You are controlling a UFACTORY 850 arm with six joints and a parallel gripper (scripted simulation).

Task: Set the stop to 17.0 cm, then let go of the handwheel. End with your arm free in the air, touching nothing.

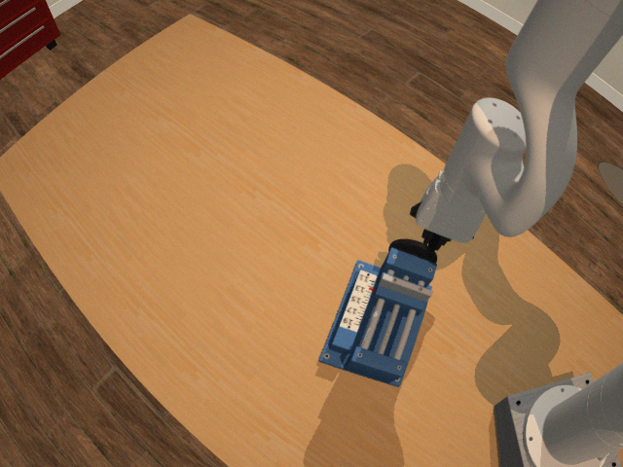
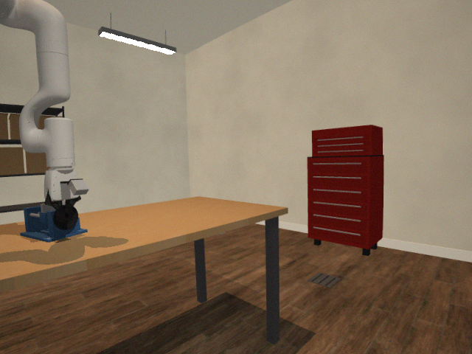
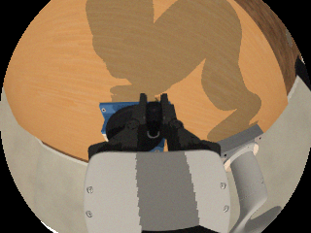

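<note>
The black handwheel is 20 mm to the left of my hand and 10 mm below it. Also, from my hand: grey stop bar 120 mm to the left, 20 mm behind.
</note>
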